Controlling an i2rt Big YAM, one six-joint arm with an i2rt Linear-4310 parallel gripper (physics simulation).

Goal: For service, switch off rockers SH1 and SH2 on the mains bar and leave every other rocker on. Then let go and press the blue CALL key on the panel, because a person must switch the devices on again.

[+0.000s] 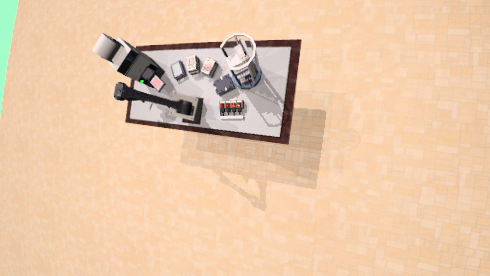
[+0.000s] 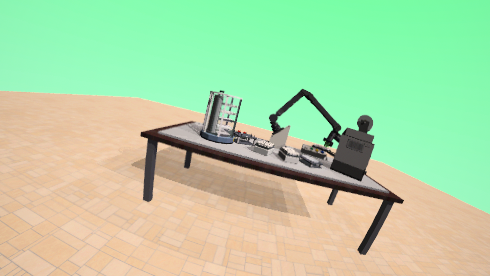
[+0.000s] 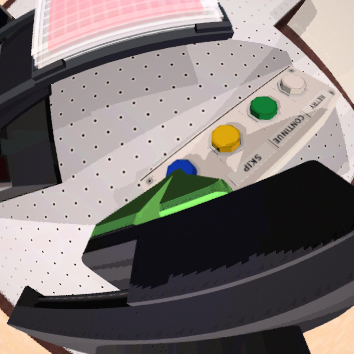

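Pixels of known places: gripper, fingertip midpoint: [image 3: 179, 176]; arm's base, origin of the base link: [image 1: 186, 109] [image 2: 278, 131].
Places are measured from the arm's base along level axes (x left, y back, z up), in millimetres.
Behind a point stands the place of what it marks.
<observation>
My gripper [image 3: 179, 176] {x 431, y -64, z -40 mm} [image 1: 141, 81] [image 2: 324, 143] {x 431, y -64, z -40 mm} is shut with nothing in it. Its green fingertips point down right over the blue CALL key [image 3: 181, 166] {x 423, y -69, z -56 mm} at the near end of the beige key panel [image 3: 253, 142] {x 364, y -40, z -52 mm} [image 2: 313, 151] {x 345, y -76, z -74 mm} and hide the key's lower half. I cannot tell whether they touch it. The yellow SKIP key [image 3: 225, 138] {x 380, y -59, z -53 mm}, the green CONTINUE key [image 3: 263, 107] {x 332, y -55, z -53 mm} and the white RETRY key [image 3: 292, 84] {x 285, y -49, z -53 mm} stand free in a row. The mains bar [image 1: 232, 109] [image 2: 244, 137] lies far off at mid-table. Its rockers show reddish lights, too small to tell which are off.
A dark label machine [image 1: 131, 61] {x 485, y -287, z 167 mm} [image 2: 353, 154] {x 549, y -417, z 37 mm} with a pink sheet tray [image 3: 119, 24] {x 394, y -155, z 2 mm} stands close behind the panel. Several tube racks [image 1: 193, 64] {x 69, y -418, z -54 mm}, a dark block [image 1: 223, 84] {x -257, y -276, z -64 mm} and a tall carousel [image 1: 238, 35] {x -413, y -508, z 197 mm} [image 2: 215, 137] {x -402, y -523, z -91 mm} stand further along. The table edge [image 3: 317, 63] {x 101, y -28, z -136 mm} runs beside the panel.
</observation>
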